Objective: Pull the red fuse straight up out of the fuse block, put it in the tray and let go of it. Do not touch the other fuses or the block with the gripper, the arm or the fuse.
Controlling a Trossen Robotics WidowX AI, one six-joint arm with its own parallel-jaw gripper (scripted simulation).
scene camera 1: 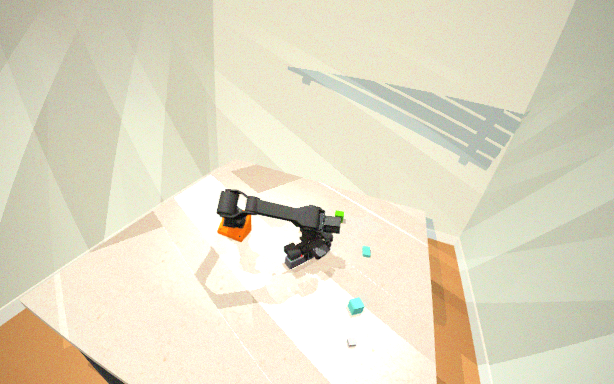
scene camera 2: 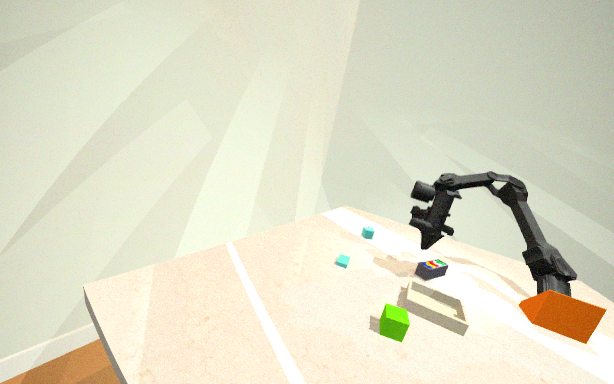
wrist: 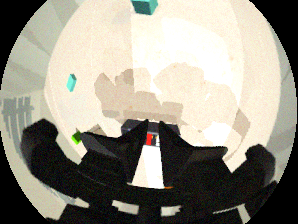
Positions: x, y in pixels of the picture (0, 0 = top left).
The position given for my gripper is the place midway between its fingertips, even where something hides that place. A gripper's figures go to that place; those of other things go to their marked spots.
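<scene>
A beige tray [scene camera 2: 445, 310] sits 0.62 m from the lens. My gripper [scene camera 2: 423, 249] is at 0.80 m from the lens, which means that the beige tray is nearer to the lens than my gripper.
</scene>
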